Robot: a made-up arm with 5 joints. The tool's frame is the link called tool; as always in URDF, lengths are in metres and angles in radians.
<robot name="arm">
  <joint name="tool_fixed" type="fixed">
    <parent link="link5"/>
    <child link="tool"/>
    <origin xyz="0 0 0" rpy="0 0 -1.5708"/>
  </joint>
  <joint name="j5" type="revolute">
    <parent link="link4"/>
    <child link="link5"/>
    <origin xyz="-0.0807 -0.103 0" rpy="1.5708 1.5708 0"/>
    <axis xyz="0 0 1"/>
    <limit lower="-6.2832" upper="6.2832" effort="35" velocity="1.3"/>
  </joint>
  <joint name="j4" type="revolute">
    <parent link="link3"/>
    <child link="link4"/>
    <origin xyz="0.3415 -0.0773 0" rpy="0 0 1.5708"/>
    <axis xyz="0 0 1"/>
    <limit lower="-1.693" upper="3.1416" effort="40" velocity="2.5"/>
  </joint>
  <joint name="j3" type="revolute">
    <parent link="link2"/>
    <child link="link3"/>
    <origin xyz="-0.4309 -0.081 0" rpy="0 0 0"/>
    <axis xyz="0 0 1"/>
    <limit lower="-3.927" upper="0.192" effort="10" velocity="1.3"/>
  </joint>
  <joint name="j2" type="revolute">
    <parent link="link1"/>
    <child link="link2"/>
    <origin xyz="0 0 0" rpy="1.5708 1.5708 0"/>
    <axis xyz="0 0 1"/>
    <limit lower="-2.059" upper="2.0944" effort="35" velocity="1.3"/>
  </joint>
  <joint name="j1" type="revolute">
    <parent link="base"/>
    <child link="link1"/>
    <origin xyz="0 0 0.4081" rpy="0 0 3.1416"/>
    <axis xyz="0 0 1"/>
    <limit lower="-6.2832" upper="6.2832" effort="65" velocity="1.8"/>
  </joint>
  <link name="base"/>
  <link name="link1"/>
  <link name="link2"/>
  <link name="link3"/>
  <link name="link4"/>
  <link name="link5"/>
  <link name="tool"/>
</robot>
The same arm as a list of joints. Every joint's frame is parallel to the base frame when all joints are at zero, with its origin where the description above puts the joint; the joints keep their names.
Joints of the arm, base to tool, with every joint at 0 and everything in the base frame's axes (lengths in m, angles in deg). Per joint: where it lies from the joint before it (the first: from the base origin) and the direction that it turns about. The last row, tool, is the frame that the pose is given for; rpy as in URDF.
j1: origin 0 0 0.4081 axis 0 0 1
j2: origin 0 0 0 axis 0 1 0
j3: origin 0.081 0 0.4309 axis 0 1 0
j4: origin 0.0773 0 -0.3415 axis 0 1 0
j5: origin 0.0807 0 -0.103 axis 0 0 -1
tool: origin 0 0 0 rpy 180 0 0
Joint limits (deg, base to tool): -360..360 -117.97..120 -225..11 -97..180 -360..360

